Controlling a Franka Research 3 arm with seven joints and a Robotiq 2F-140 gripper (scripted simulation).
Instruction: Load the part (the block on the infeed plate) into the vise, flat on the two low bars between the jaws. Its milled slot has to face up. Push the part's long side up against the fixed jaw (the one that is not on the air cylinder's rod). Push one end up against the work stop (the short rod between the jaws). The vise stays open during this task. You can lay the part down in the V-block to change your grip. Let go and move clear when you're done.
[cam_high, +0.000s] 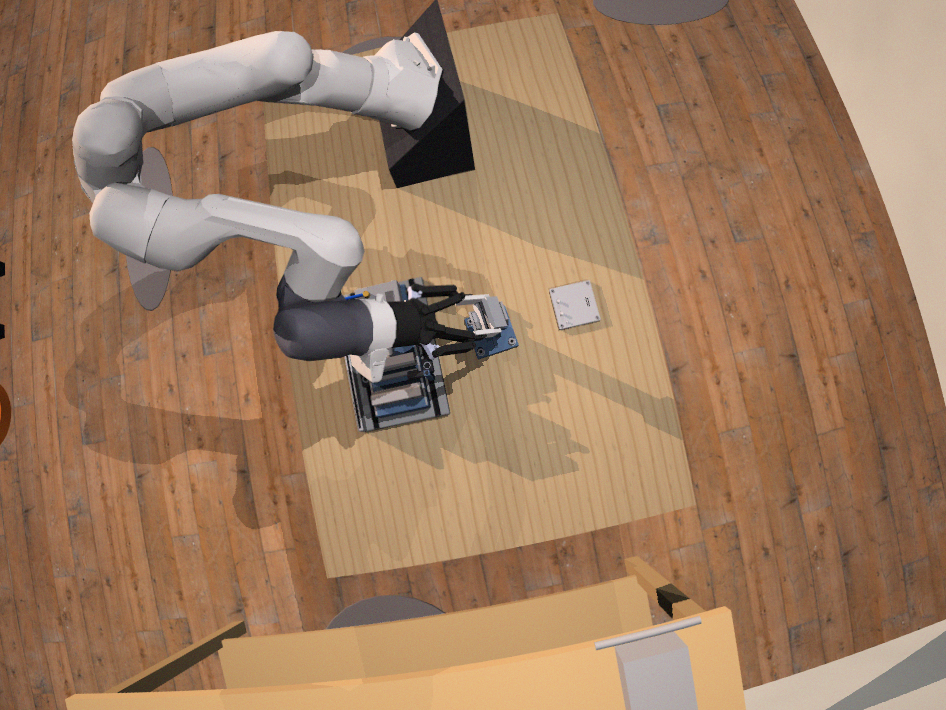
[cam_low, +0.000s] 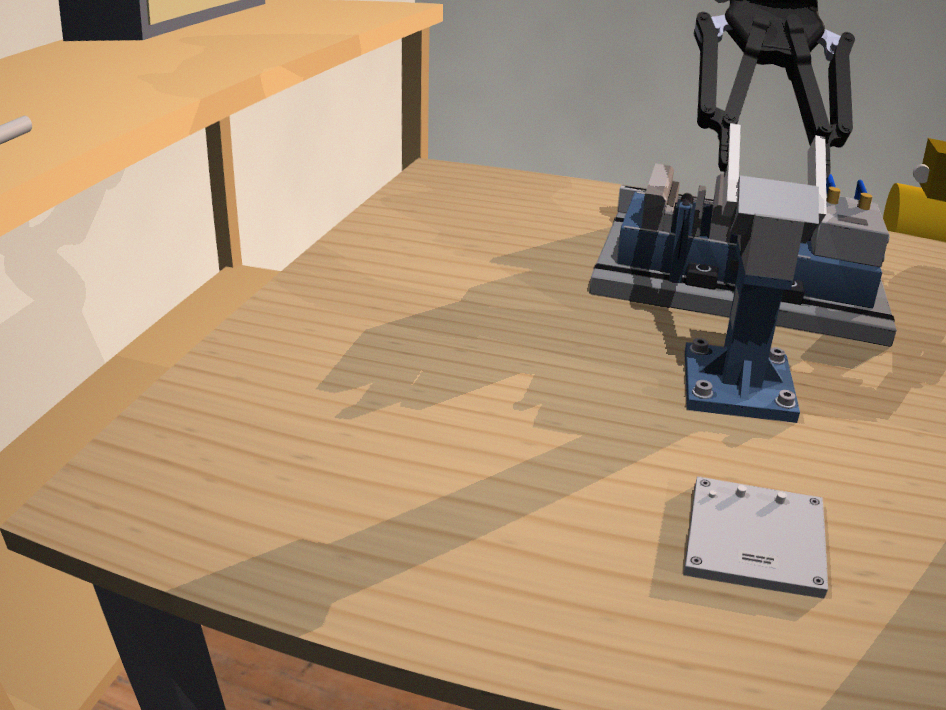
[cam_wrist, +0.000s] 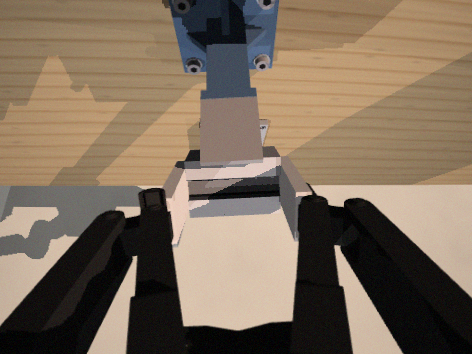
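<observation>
My hand is 20 mm to the right of the part and 10 mm above it. The rest, counted from my hand: work stop 150 mm to the right, 80 mm below, 50 mm ahead; v-block post 120 mm below, 20 mm to the left; work stop post 130 mm to the right, 120 mm below, 60 mm ahead.
</observation>
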